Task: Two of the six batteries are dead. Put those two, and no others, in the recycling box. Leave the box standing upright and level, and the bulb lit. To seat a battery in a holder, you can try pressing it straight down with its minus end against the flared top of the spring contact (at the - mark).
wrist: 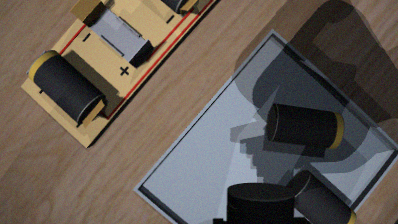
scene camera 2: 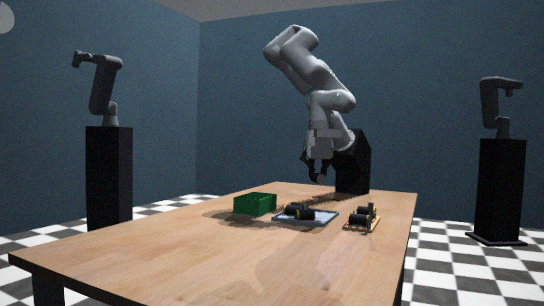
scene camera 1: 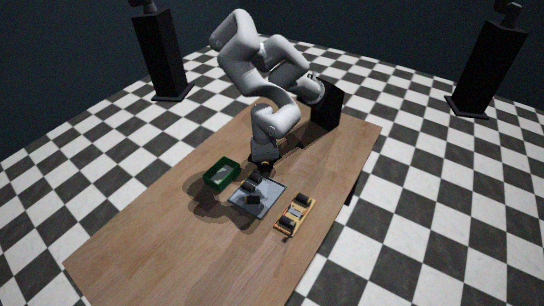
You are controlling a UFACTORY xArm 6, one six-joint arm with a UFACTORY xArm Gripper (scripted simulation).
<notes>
In view: a green recycling box (scene camera 2: 254, 204) and a grey tray (scene camera 1: 269, 190).
The grey tray is seen too in the wrist view (wrist: 226, 144).
</notes>
